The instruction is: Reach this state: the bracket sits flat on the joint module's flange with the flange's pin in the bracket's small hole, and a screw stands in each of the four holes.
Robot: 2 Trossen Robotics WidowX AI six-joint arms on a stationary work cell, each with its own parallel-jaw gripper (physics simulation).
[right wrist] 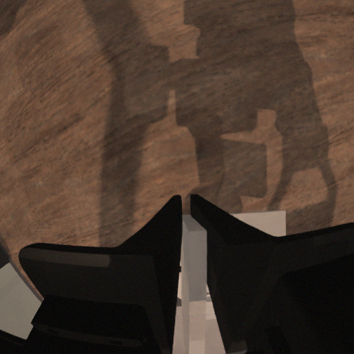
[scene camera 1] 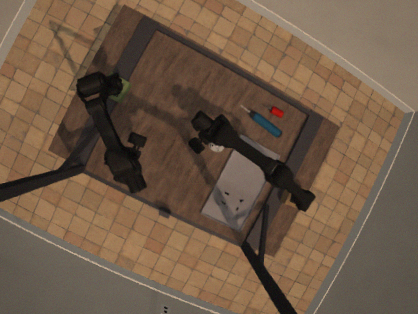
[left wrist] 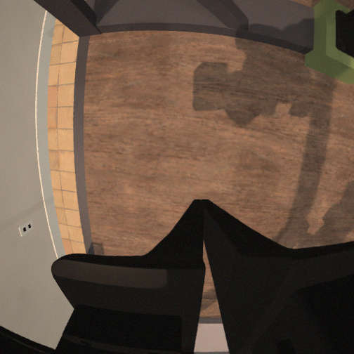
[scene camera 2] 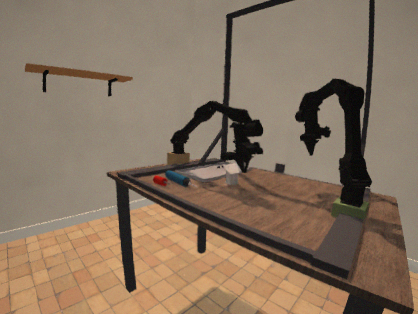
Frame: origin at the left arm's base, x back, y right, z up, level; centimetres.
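Seen in the pictures: left gripper, fingertip midpoint: [scene camera 2: 311, 155]; right gripper, fingertip midpoint: [scene camera 2: 244, 172]; left arm's base, origin of the base link: [scene camera 1: 114, 87] [scene camera 2: 351, 202]; right arm's base, origin of the base link: [scene camera 2: 178, 153].
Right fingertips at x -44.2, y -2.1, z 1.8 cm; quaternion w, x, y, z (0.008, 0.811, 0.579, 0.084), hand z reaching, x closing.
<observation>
Offsets run from my right fingertips to a thing's top centre. "spot": to the spot under its first point.
My right gripper [scene camera 2: 244, 171] [right wrist: 185, 201] points down, shut on an upright wall of the pale bracket [scene camera 2: 231, 166] [right wrist: 194, 250]. The bracket's flat plate spreads behind the fingers in the right wrist view. The white joint module {dz -0.2, dx -7.7, dy +0.9 cm} [scene camera 2: 231, 179] stands on the table directly under the bracket. Whether they touch, and how pin and small hole line up, I cannot tell. In the right wrist view the bracket and fingers hide the flange. Several small dark screws {dz -5.1, dx -32.2, dy +17.6 cm} [scene camera 1: 241, 201] are in the grey tray {dz -5.0, dx -27.6, dy +11.0 cm} [scene camera 1: 250, 175] [scene camera 2: 202, 175]. My left gripper [scene camera 2: 311, 154] [left wrist: 200, 205] is shut and empty, high above the table.
A blue screwdriver {spot: dz -2.6, dx -22.8, dy -19.1 cm} [scene camera 1: 266, 124] [scene camera 2: 177, 178] and a small red object {dz -3.2, dx -22.9, dy -27.3 cm} [scene camera 1: 276, 111] [scene camera 2: 160, 180] lie near the table's edge beyond the tray. My left arm's green base block [scene camera 1: 120, 89] [scene camera 2: 350, 207] [left wrist: 327, 47] stands at the opposite end. Dark frame posts rise beside the table.
</observation>
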